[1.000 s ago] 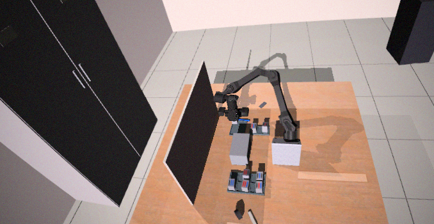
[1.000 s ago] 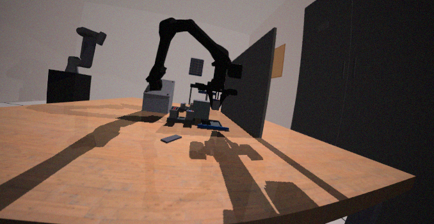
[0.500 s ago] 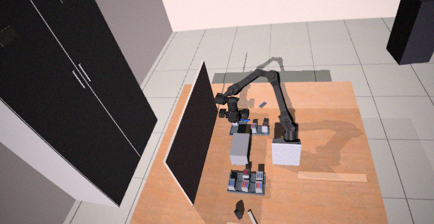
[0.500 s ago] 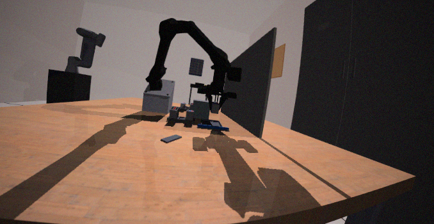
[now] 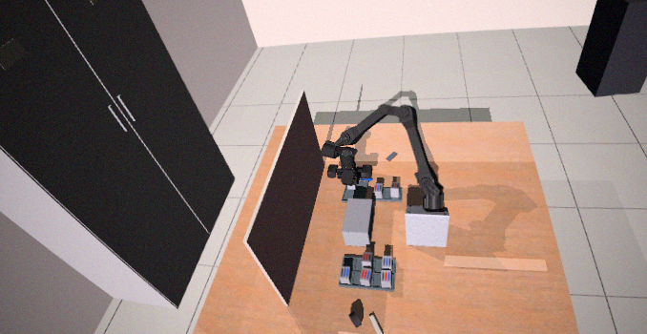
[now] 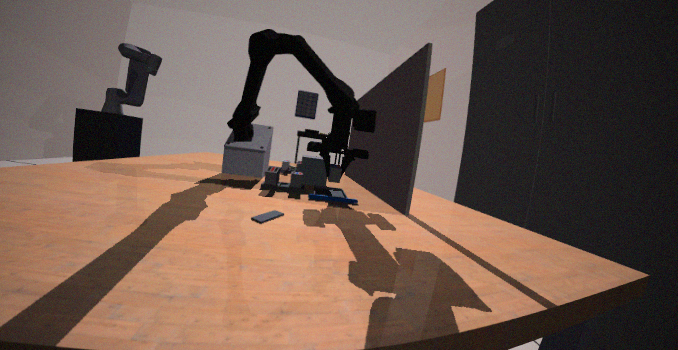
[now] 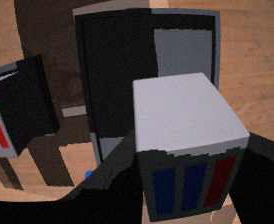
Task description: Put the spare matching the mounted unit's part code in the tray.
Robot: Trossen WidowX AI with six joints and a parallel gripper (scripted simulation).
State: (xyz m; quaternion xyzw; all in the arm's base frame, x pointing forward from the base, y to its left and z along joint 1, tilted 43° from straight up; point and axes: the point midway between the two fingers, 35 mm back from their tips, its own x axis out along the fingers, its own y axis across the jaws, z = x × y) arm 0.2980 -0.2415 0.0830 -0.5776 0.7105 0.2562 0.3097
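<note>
Now: gripper tip 1 cm past the blue-rimmed tray and 5 cm above it. Also, from my gripper tip: small dark flat piece 18 cm behind, 19 cm to the right, 5 cm below; then grey box 2 cm behind, 21 cm to the left; then white spare block 3 cm above.
</note>
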